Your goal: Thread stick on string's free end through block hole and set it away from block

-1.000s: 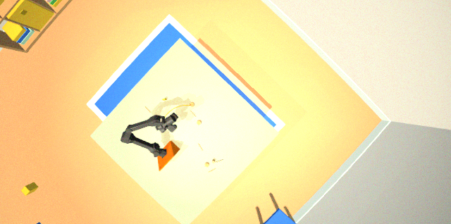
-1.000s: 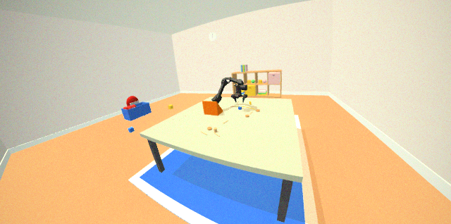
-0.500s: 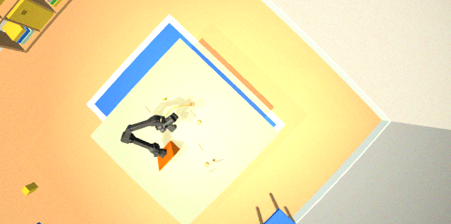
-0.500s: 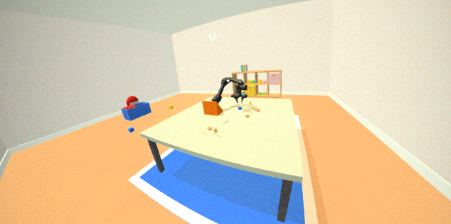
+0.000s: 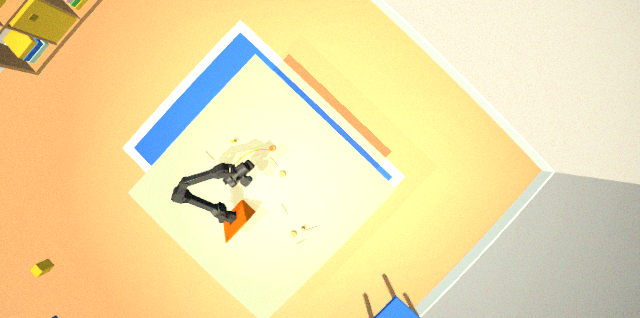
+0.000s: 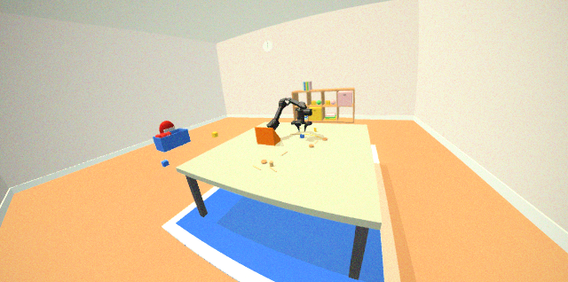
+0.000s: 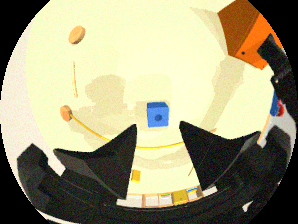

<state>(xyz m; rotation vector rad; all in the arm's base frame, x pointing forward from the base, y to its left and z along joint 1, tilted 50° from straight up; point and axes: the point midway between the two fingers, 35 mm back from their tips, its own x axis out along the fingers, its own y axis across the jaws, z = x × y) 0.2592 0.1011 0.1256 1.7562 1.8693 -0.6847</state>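
The blue block is 4 cm below my gripper tip. From my gripper tip the other things lie so: yellow cube: 20 cm to the left, 6 cm ahead, 4 cm below.
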